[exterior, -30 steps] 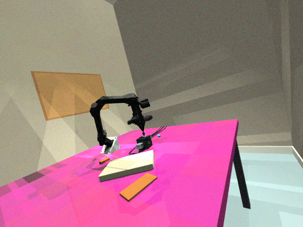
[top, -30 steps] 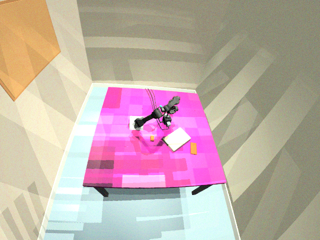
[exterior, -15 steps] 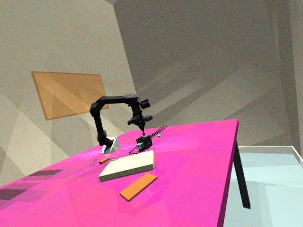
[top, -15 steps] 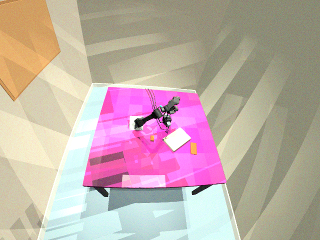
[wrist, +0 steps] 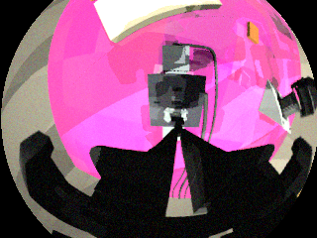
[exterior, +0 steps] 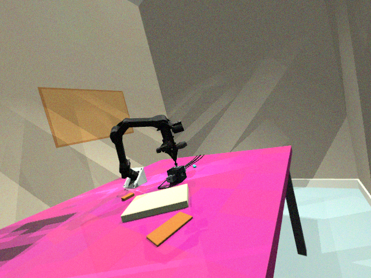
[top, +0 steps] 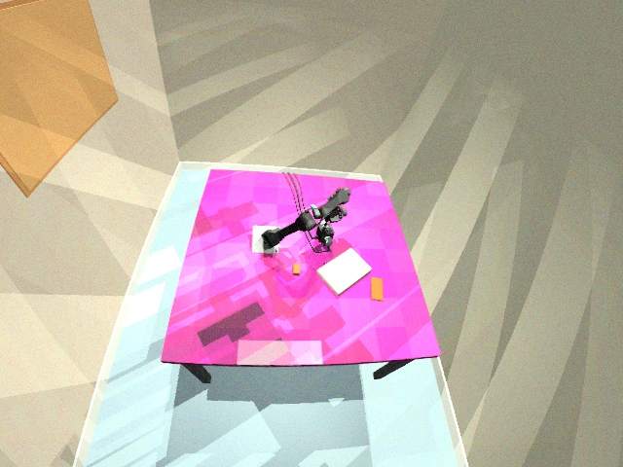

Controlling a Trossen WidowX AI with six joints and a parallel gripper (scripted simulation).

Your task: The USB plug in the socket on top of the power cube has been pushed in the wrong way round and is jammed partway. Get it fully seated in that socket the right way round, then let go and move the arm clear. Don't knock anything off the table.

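Right now my gripper tip is 20 mm above the usb plug. The rest, counted from my gripper tip: white slab 270 mm to the right, 100 mm below, 80 mm ahead; small cyan piece 220 mm to the left, 110 mm below, 20 mm behind; small orange block 240 mm to the right, 180 mm behind, 110 mm below.
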